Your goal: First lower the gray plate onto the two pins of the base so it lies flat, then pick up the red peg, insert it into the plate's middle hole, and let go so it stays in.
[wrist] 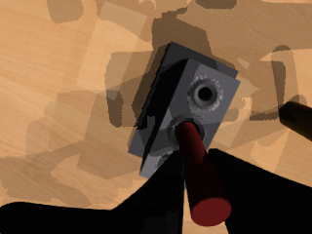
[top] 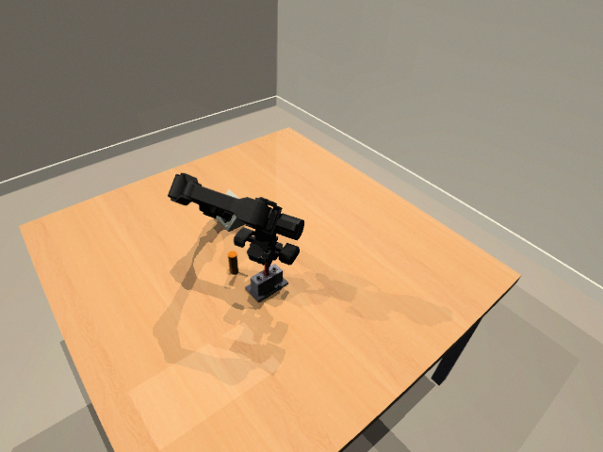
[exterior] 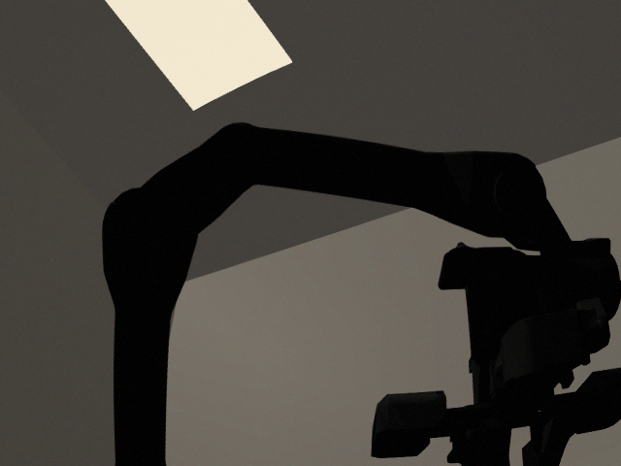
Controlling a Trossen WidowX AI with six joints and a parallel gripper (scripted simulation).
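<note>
My gripper tip is right at the red peg. Also, from my gripper tip: orange cylinder 110 mm behind, 60 mm to the right, 60 mm below; then gray plate 50 mm below; then dark base 90 mm below.
</note>
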